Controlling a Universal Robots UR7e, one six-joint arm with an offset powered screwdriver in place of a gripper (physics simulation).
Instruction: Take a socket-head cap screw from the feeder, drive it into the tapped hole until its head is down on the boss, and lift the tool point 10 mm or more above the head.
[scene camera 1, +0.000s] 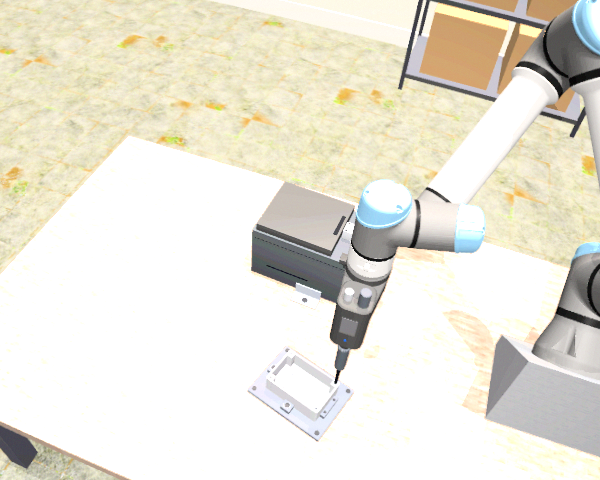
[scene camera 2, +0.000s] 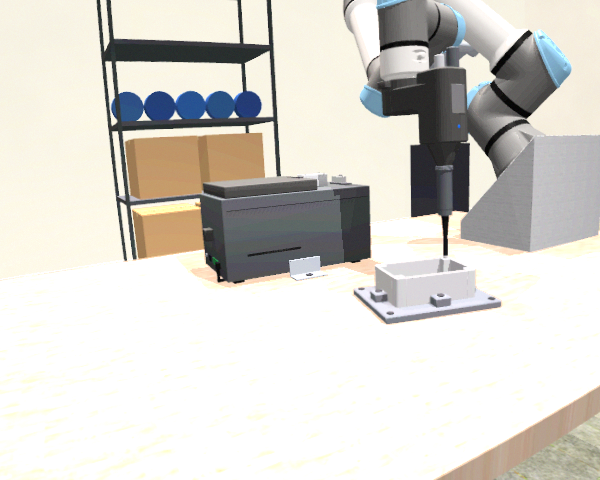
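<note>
My gripper, a dark offset screwdriver (scene camera 1: 335, 382) (scene camera 2: 445, 256), points down with its thin black bit at the far-right corner of a pale open box-shaped housing (scene camera 1: 292, 398) (scene camera 2: 415, 291). The bit tip is at or just above the top of that corner's boss; the exact gap is too small to tell. A tiny light spot shows under the tip in scene camera 2, and I cannot tell whether it is a screw or the boss. The tapped hole is hidden. The housing sits on a grey baseplate (scene camera 1: 316, 426) (scene camera 2: 415, 315). The dark box-shaped screw feeder (scene camera 1: 300, 215) (scene camera 2: 280, 235) stands apart behind it.
A small light angle bracket (scene camera 1: 307, 290) (scene camera 2: 304, 266) is at the feeder's front. Small clamp blocks (scene camera 1: 286, 405) (scene camera 2: 440, 299) are beside the housing. The arm's base stands on a grey wedge-shaped pedestal (scene camera 1: 550, 400) (scene camera 2: 560, 195) at the right. A shelf rack (scene camera 2: 185, 52) stands behind the table.
</note>
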